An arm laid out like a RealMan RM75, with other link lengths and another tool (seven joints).
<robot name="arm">
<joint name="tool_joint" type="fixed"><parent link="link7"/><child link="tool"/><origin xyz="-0.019 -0.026 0.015" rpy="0 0.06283 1.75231"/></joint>
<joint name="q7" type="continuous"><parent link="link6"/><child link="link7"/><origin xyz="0 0 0.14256" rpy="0 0 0"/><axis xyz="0 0 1"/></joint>
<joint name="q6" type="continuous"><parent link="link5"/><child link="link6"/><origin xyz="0 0 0" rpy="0 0 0"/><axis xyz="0 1 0"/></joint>
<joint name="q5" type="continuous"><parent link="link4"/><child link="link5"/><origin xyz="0 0 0.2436" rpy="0 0 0"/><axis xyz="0 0 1"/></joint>
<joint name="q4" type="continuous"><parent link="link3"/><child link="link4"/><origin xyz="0 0 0" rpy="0 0 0"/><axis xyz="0 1 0"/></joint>
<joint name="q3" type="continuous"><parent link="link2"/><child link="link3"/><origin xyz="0 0 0.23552" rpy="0 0 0"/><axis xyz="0 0 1"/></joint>
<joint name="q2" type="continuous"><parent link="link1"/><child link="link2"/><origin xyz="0 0 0" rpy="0 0 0"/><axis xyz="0 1 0"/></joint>
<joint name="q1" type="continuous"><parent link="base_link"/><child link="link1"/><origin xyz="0 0 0.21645" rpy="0 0 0"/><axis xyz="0 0 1"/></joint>
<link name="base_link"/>
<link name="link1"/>
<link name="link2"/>
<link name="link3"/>
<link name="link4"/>
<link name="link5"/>
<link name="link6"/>
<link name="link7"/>
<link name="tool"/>
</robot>
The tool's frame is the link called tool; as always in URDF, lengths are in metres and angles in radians. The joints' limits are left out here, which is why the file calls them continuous.
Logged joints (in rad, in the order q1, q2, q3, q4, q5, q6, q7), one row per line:
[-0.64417, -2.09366, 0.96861, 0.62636, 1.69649, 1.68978, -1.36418]
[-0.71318, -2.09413, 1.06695, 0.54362, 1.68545, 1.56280, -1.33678]
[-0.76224, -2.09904, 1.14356, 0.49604, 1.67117, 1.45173, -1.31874]
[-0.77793, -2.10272, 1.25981, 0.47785, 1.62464, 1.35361, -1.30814]
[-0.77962, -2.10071, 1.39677, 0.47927, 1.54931, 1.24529, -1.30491]
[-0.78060, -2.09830, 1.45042, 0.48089, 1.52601, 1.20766, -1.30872]
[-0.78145, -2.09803, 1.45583, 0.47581, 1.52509, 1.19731, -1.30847]
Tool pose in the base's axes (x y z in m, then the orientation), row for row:
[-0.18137, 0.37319, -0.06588, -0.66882, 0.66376, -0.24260, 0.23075]
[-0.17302, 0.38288, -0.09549, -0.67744, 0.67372, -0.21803, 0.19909]
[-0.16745, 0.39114, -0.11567, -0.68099, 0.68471, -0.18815, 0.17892]
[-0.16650, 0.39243, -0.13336, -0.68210, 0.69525, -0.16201, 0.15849]
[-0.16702, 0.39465, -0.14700, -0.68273, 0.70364, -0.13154, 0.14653]
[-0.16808, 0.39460, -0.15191, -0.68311, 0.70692, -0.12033, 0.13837]
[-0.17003, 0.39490, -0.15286, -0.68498, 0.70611, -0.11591, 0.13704]
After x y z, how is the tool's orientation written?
As a quaternion, x y z w.
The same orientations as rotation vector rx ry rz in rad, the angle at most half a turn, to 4 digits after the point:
[-1.8393, 1.8254, -0.6672]
[-1.8946, 1.8842, -0.6098]
[-1.9255, 1.9360, -0.5320]
[-1.9504, 1.9880, -0.4633]
[-1.9653, 2.0255, -0.3786]
[-1.9754, 2.0443, -0.3480]
[-1.9823, 2.0434, -0.3354]

